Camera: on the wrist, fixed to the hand. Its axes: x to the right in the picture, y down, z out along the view.
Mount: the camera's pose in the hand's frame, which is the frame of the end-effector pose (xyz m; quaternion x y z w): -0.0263 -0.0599 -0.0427 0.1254 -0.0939 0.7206 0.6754
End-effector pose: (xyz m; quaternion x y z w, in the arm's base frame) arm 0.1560 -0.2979 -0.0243 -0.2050 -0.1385 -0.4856 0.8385
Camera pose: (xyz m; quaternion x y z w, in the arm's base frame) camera 0.0924 -0.3250 -0.0606 -0.1787 -0.0854 0.3129 0.9289
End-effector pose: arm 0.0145 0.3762 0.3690 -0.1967 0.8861 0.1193 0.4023
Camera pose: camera 0.0284 0.3135 0.4135 0.5673 0.7174 0.2778 0.2936
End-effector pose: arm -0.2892 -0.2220 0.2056 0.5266 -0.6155 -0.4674 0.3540
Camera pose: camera -0.2254 -0.2054 0.1636 -0.0874 -0.8871 -0.0329 0.4521
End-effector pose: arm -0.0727 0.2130 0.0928 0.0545 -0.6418 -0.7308 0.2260
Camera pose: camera -0.0491 0.1890 0.0223 -0.4660 -0.5856 -0.2554 0.6122
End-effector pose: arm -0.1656 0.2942 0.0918 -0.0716 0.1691 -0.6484 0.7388
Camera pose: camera -0.2389 0.3160 0.0756 0.1053 0.0151 0.0800 0.9911
